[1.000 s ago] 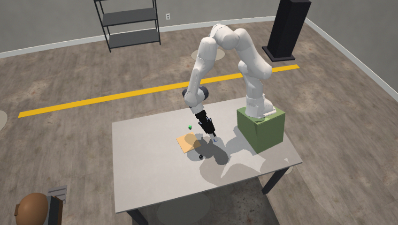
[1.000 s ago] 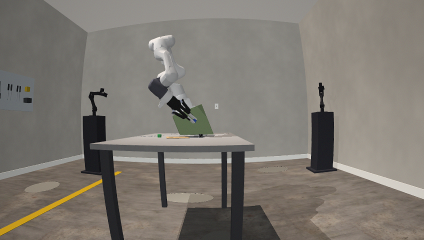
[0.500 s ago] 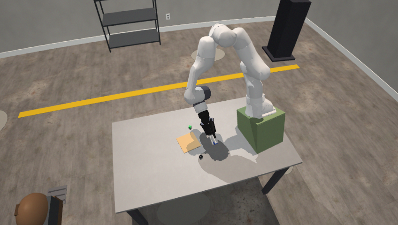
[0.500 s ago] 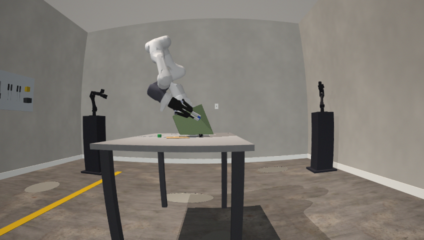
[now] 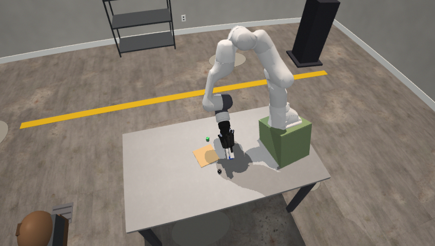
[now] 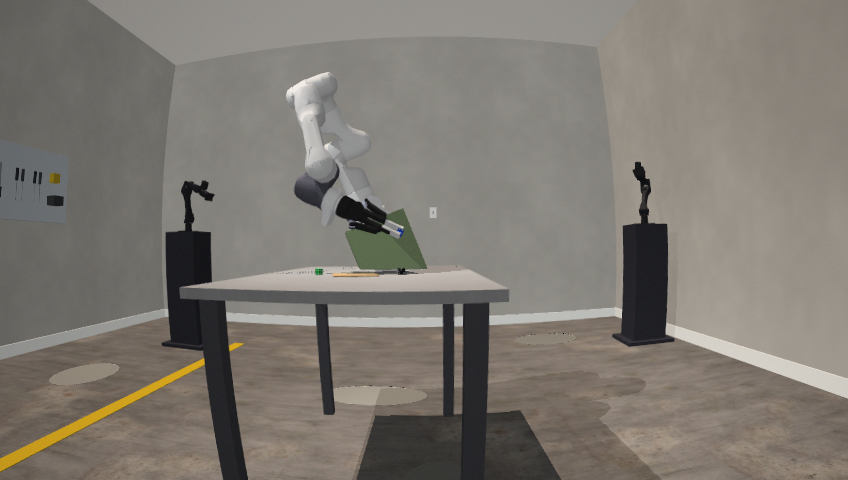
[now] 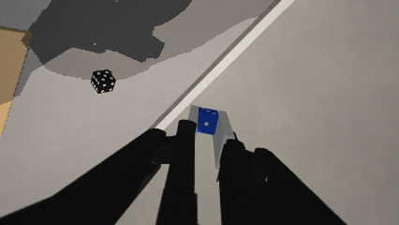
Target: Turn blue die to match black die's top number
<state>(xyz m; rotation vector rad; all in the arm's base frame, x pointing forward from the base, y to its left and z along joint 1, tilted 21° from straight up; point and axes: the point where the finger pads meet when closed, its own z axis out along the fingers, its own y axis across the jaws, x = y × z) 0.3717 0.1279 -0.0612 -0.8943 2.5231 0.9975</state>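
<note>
My gripper is now 2 cm to the right of the blue die and 1 cm above it. From my hand the other things lie so: green die 10 cm ahead, 23 cm to the right, 14 cm below; mat 13 cm ahead, 10 cm to the right, 15 cm below; black die 7 cm ahead, 4 cm to the left, 14 cm below.
</note>
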